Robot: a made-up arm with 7 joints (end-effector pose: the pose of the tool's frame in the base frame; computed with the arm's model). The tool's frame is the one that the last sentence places.
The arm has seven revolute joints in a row. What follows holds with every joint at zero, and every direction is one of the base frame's. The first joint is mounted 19.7 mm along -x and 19.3 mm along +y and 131.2 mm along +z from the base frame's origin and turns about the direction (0, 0.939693, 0.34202). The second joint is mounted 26.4 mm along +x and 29.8 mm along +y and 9.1 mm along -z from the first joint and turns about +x. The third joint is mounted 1.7 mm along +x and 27 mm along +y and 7.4 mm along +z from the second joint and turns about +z. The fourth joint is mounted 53.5 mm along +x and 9.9 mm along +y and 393.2 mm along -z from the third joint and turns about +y. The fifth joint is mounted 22.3 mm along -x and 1.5 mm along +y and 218.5 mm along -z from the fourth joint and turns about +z. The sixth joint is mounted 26.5 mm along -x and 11.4 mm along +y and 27.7 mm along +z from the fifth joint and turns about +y. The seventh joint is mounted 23.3 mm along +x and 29.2 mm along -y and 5.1 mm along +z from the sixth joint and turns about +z. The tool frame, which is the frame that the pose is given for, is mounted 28.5 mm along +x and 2.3 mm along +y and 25.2 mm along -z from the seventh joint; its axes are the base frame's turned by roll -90, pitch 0 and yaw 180 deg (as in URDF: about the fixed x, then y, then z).
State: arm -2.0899 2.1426 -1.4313 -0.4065 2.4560 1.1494 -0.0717
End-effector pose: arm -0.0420 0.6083 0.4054 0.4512 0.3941 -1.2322
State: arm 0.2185 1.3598 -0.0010 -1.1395 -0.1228 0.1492 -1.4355
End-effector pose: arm 0.1760 0.5552 -0.0374 -0.9013 -1.3922 -0.4717
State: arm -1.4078 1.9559 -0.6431 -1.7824 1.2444 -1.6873 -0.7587
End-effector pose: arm 0.1105 0.3196 0.4063 1.7085 -0.5367 1.2646
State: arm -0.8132 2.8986 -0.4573 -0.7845 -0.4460 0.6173 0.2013
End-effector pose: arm -0.1791 0.2388 0.6814 -0.7028 2.2545 1.8839
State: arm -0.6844 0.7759 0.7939 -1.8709 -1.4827 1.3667 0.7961
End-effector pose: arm 0.2658 0.4156 0.2273 -0.1954 1.0441 0.7202
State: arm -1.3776 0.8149 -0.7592 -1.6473 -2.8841 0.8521 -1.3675
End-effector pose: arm 0.4403 0.0360 0.3386 -1.9084 1.0014 2.1946
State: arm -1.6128 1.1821 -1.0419 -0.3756 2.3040 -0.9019 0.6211
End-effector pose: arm 0.3921 0.3707 0.3740 0.6724 -0.5775 -0.3476
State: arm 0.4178 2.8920 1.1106 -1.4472 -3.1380 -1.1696 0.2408
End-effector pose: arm 0.2594 -0.0240 0.5247 0.9961 -0.5712 -1.1909
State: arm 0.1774 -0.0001 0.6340 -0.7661 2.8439 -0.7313 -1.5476
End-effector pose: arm 0.0097 0.2300 -0.4233 -1.3574 1.0852 -0.5853
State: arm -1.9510 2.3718 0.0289 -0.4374 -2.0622 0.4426 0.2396
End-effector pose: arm -0.3348 0.5316 0.3525 -1.3447 2.3875 0.9418
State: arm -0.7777 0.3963 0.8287 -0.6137 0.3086 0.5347 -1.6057
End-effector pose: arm 0.5132 0.2865 -0.0971 1.4851 2.3314 -1.1715
